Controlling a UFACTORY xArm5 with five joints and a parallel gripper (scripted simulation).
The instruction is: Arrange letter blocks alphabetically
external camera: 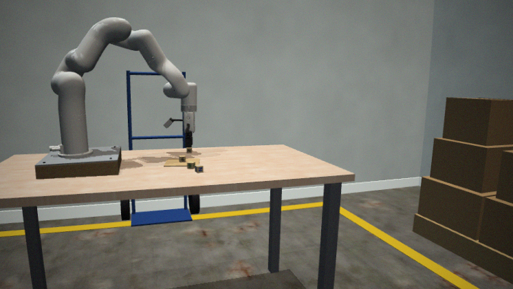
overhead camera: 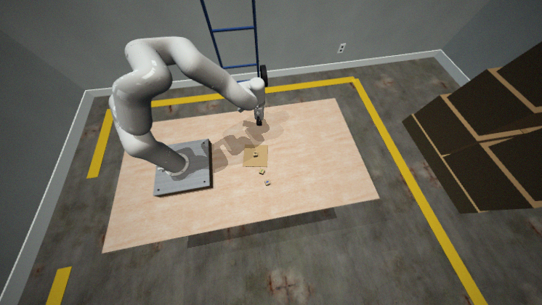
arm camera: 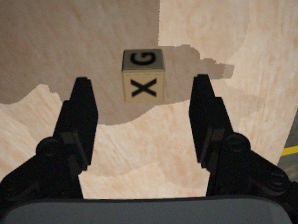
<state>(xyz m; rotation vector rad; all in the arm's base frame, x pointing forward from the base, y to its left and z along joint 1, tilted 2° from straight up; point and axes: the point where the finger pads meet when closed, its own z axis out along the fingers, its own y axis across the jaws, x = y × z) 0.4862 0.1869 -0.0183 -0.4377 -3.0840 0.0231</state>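
The block lies 4 cm below my hand. From my hand the other things lie so: tan mat (7 cm behind, 21 cm to the right, 5 cm below).
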